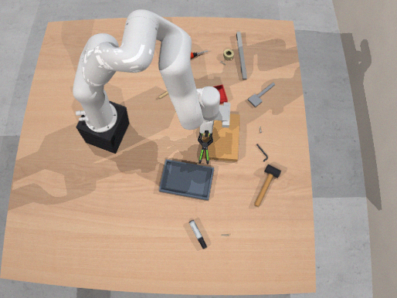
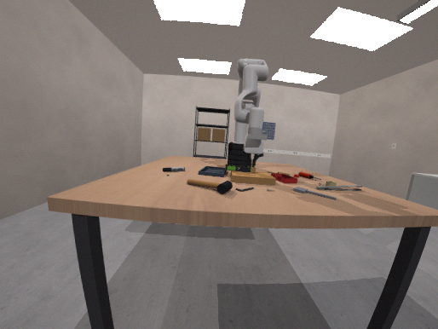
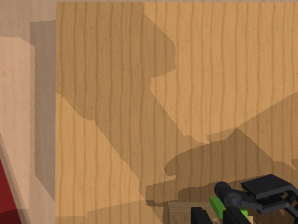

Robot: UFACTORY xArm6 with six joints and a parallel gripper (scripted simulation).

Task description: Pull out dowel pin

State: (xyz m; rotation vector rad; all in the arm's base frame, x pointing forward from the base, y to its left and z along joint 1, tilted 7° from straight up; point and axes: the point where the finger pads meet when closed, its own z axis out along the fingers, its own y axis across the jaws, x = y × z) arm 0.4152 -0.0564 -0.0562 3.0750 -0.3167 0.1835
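Now: hand 20 mm above the dowel pin. From my hand the other things lie so: small wooden block (40 mm below); red tray (40 mm ahead, 170 mm to the left, 70 mm below); dark grey tray (110 mm behind, 180 mm to the right, 70 mm below).
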